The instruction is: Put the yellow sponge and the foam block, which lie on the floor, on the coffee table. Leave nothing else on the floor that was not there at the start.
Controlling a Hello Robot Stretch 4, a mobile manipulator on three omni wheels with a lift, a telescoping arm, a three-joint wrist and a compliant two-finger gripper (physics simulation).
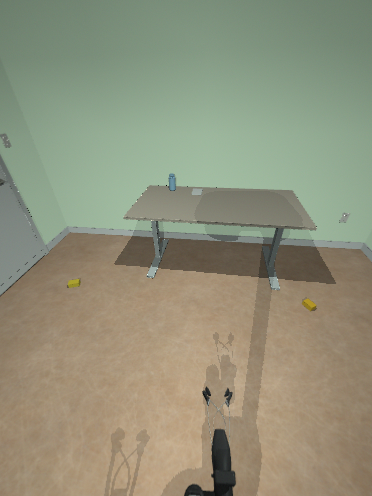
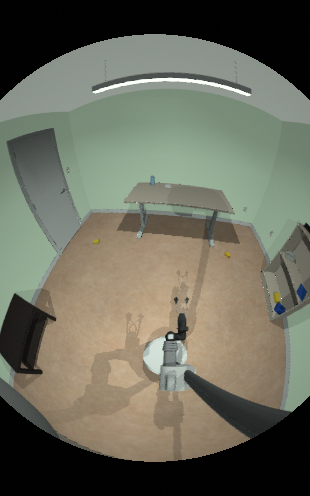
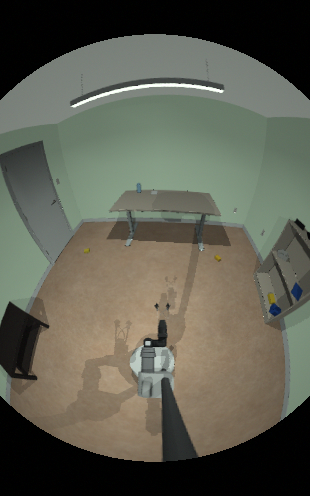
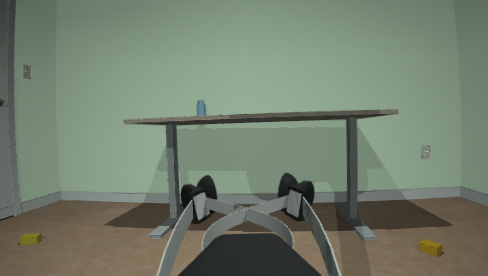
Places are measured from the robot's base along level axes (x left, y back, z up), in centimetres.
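Where they show: gripper, fingertip midpoint: (image 1: 217, 387) (image 2: 180, 296) (image 3: 161, 302) (image 4: 247, 189).
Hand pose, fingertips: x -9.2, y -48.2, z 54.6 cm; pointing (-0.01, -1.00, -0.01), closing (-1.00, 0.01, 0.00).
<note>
Things, the pixels of their top centre, and the offset from my fingertips. Level surfaces: height alone.
- bright yellow block, top centre: (image 4: 30, 235) (image 1: 73, 281) (image 2: 95, 240) (image 3: 85, 249) dx +130.7, dy -111.7, dz -52.8 cm
- deeper yellow block, top centre: (image 4: 430, 243) (image 1: 309, 303) (image 3: 217, 256) (image 2: 227, 253) dx -91.0, dy -89.4, dz -52.8 cm
- low dark coffee table, surface height: dz -12.3 cm
- blue bottle, top centre: (image 4: 201, 100) (image 1: 171, 174) dx +33.5, dy -182.4, dz +31.2 cm
A bright yellow block (image 1: 74, 283) (image 2: 96, 241) (image 3: 87, 250) (image 4: 30, 239) lies on the floor at the left. A deeper yellow block (image 1: 309, 304) (image 2: 227, 255) (image 3: 218, 258) (image 4: 430, 247) lies on the floor at the right. I cannot tell which is the sponge and which the foam block. The low dark coffee table (image 2: 16, 327) (image 3: 12, 337) stands against the left wall. My gripper (image 1: 217, 396) (image 2: 181, 300) (image 3: 162, 306) (image 4: 247, 189) is open and empty, extended in front of me, between the two blocks sideways and well short of both.
A desk (image 1: 165, 205) (image 2: 145, 194) (image 3: 132, 200) (image 4: 280, 118) stands ahead against the wall, with a blue bottle (image 1: 172, 182) (image 4: 201, 108) on it. A bookshelf (image 2: 285, 250) (image 3: 277, 246) stands at the right. A door (image 2: 42, 185) (image 3: 32, 195) is at the left.
</note>
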